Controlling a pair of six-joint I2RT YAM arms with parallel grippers.
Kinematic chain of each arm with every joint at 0, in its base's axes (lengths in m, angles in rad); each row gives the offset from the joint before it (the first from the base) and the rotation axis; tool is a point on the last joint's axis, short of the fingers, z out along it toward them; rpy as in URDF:
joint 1: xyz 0 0 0.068 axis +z
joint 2: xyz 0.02 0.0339 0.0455 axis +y
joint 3: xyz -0.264 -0.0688 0 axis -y
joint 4: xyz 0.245 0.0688 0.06 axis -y
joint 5: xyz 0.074 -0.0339 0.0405 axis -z
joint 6: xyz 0.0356 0 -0.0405 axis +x
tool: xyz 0 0 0 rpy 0 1.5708 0
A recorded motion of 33 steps. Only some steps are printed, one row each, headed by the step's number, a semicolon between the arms.
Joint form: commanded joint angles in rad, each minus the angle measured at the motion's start. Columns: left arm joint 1, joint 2, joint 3, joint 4, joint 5, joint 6; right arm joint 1, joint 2, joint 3, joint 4, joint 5, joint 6.
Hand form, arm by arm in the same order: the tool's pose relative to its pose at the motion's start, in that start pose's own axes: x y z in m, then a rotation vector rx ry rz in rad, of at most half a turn. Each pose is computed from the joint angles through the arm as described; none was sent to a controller.
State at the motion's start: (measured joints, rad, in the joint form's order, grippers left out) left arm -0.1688 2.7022 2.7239 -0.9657 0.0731 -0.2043; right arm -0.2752 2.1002 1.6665 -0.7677 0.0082 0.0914
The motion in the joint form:
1: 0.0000 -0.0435 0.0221 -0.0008 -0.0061 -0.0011; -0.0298 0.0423 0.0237 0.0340 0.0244 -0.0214
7: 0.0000 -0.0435 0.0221 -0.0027 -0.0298 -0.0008; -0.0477 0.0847 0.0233 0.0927 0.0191 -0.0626
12: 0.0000 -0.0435 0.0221 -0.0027 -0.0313 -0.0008; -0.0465 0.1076 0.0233 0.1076 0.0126 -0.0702
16: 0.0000 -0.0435 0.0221 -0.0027 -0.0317 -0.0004; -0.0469 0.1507 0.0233 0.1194 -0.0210 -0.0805
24: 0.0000 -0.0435 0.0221 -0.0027 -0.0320 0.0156; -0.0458 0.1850 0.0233 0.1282 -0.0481 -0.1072
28: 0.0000 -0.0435 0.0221 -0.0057 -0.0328 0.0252; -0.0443 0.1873 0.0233 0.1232 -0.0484 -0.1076
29: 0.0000 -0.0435 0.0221 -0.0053 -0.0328 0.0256; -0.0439 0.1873 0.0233 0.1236 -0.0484 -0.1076
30: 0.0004 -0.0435 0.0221 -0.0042 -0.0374 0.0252; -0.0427 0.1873 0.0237 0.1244 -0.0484 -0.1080
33: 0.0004 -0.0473 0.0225 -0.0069 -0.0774 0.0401; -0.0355 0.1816 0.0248 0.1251 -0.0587 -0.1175
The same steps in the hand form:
1: -0.0137 -0.0046 -0.0271 0.0072 -0.0645 0.0034; -0.0070 -0.0136 0.0128 0.0341 -0.0176 0.0066
7: -0.0137 -0.0038 -0.0271 -0.0164 -0.0675 0.0029; -0.0094 -0.0215 0.0308 0.0351 -0.0327 -0.0178
12: -0.0137 -0.0037 -0.0271 -0.0179 -0.0678 0.0028; -0.0084 -0.0209 0.0406 0.0286 -0.0243 -0.0267
16: -0.0137 -0.0037 -0.0271 -0.0183 -0.0679 0.0032; -0.0040 -0.0202 0.0589 -0.0038 0.0081 -0.0367
24: -0.0137 -0.0037 -0.0271 -0.0191 -0.0678 0.0192; 0.0001 -0.0191 0.0733 -0.0310 0.0340 -0.0637
28: -0.0134 -0.0036 -0.0271 -0.0208 -0.0650 0.0286; 0.0010 -0.0184 0.0743 -0.0317 0.0413 -0.0653
29: -0.0134 -0.0036 -0.0271 -0.0207 -0.0653 0.0290; 0.0010 -0.0182 0.0743 -0.0319 0.0410 -0.0657
30: -0.0136 -0.0033 -0.0271 -0.0253 -0.0674 0.0282; 0.0008 -0.0177 0.0742 -0.0323 0.0398 -0.0672
33: -0.0145 -0.0021 -0.0292 -0.0648 -0.0761 0.0419; -0.0002 -0.0139 0.0716 -0.0454 0.0325 -0.0835

